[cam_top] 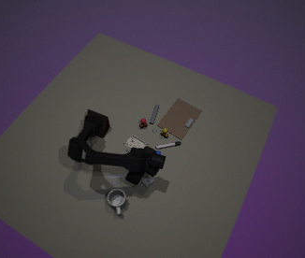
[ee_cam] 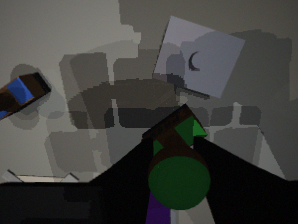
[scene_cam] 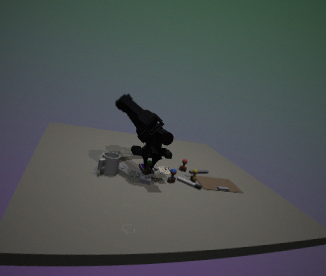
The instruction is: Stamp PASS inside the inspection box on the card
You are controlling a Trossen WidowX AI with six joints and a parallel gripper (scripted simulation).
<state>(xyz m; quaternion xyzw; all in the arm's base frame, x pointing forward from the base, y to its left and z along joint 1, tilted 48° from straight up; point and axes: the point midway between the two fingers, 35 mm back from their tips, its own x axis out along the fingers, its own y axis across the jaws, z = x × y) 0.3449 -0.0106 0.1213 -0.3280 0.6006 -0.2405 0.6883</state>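
Now: gripper tip 5 cm short of the grey block, 3 cm above it and 1 cm to the left of it. From my gripper tip the other things lie so: card 13 cm to the left, 12 cm behind, 5 cm below; purple ink pad 10 cm behind, 4 cm below, 2 cm to the left; blue-knobbed stamp 12 cm to the left, 3 cm below, 2 cm ahead.
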